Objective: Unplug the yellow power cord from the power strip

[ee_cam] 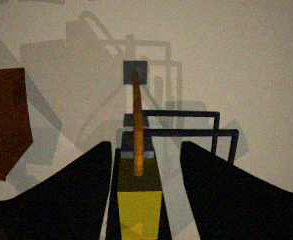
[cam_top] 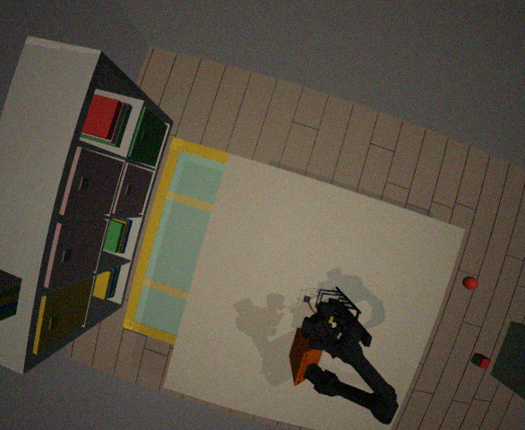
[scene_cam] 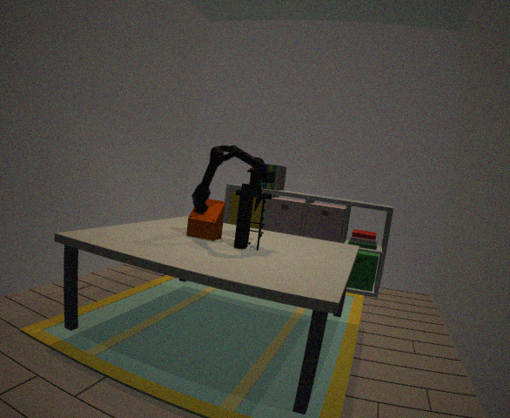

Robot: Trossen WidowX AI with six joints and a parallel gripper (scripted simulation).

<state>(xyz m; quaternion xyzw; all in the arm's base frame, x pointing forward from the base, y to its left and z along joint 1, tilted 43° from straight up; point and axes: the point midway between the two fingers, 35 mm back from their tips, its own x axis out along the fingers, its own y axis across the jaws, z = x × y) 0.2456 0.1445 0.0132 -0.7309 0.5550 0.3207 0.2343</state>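
My gripper tip is 16 cm to the left of the tall black column, 3 cm short of it and 2 cm above it.
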